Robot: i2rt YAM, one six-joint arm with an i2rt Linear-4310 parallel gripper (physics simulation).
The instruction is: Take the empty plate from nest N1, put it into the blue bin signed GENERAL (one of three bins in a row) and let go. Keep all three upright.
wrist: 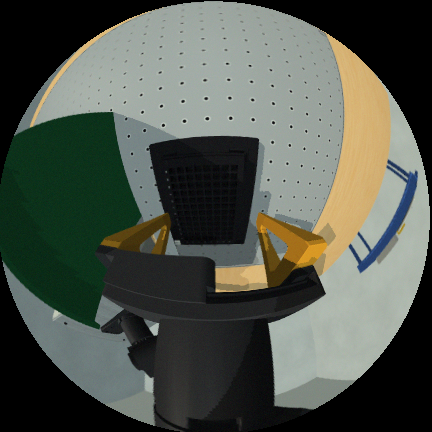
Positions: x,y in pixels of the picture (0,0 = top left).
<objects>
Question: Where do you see a green bin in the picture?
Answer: At 71,191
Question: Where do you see a black plate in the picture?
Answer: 204,188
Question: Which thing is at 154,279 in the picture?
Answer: The gripper.
</objects>
